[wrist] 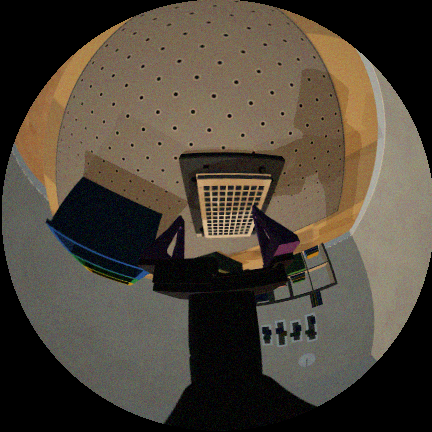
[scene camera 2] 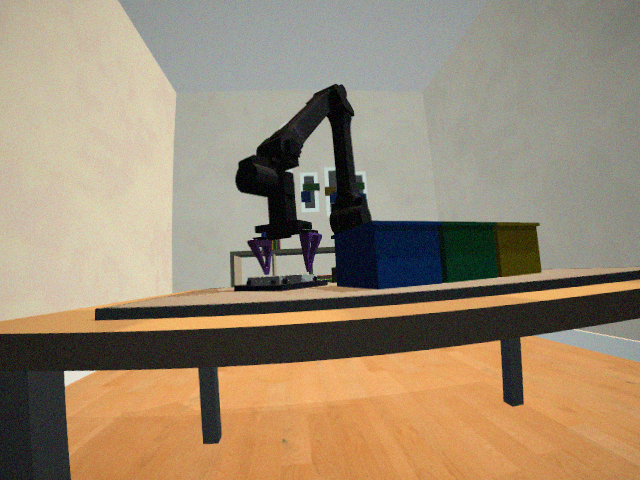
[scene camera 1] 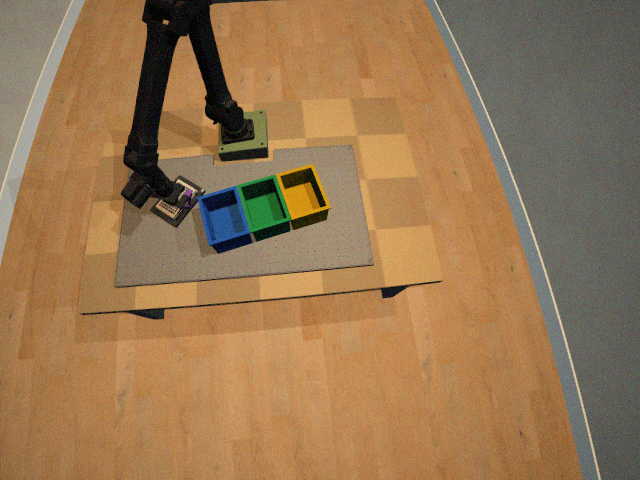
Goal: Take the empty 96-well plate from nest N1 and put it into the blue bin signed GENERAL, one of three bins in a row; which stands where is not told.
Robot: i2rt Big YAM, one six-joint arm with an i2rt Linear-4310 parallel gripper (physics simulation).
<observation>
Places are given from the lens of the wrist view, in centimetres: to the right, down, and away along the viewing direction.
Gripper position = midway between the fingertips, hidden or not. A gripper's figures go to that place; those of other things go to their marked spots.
gripper point(wrist: 216, 213): 0, 0, 16
pale 96-well plate point(wrist: 226, 197): 1, -2, 16
dark nest point(wrist: 189, 163): -3, -6, 13
</observation>
